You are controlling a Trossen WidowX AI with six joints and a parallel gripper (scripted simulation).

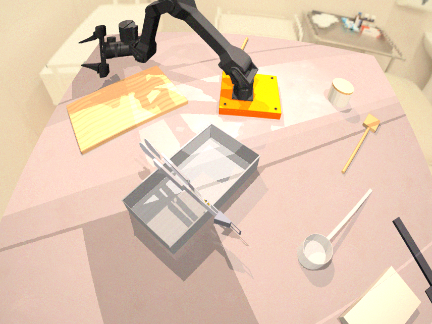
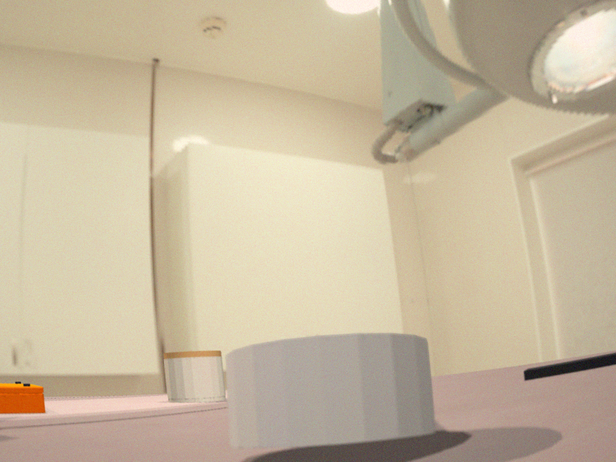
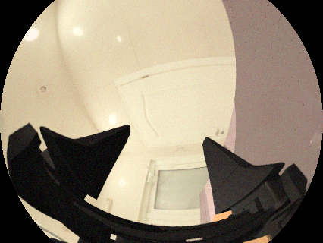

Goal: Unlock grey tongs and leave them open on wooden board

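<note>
My gripper tip is now 48 cm to the right of the grey roasting tin, 41 cm short of it and 9 cm above it. The rest, counted from my gripper tip: wooden board 20 cm to the left, 14 cm ahead, 11 cm below; then lidded jar 92 cm to the left, 9 cm below; then yellow lock piece 52 cm to the left, 47 cm ahead, 5 cm below.
</note>
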